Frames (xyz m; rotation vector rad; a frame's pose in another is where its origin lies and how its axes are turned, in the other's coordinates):
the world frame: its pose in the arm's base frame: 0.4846 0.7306 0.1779 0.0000 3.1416 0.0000
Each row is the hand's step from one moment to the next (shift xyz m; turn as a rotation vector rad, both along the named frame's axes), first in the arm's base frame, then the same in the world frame.
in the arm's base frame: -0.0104 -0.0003 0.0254 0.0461 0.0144 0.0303
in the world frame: 0.0104 -0.0003 -0.0254 -0.0461 0.0144 -0.0303
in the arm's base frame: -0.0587 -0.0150 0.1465 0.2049 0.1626 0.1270
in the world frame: 0.0587 -0.0150 -0.1465 -0.2049 0.1626 -0.1270
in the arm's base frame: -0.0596 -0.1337 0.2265 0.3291 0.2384 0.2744
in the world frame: 0.0596 -0.1337 -0.2265 -0.3291 0.2384 -0.2744
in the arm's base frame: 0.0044 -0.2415 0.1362 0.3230 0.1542 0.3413
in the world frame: -0.0044 -0.2415 -0.1362 -0.3230 0.1542 -0.3413
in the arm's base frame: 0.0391 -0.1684 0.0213 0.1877 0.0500 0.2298
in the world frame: -0.0391 -0.1684 -0.0213 -0.1877 0.0500 -0.2298
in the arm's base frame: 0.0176 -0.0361 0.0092 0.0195 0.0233 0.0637
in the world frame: -0.0176 -0.0361 -0.0092 -0.0195 0.0233 -0.0637
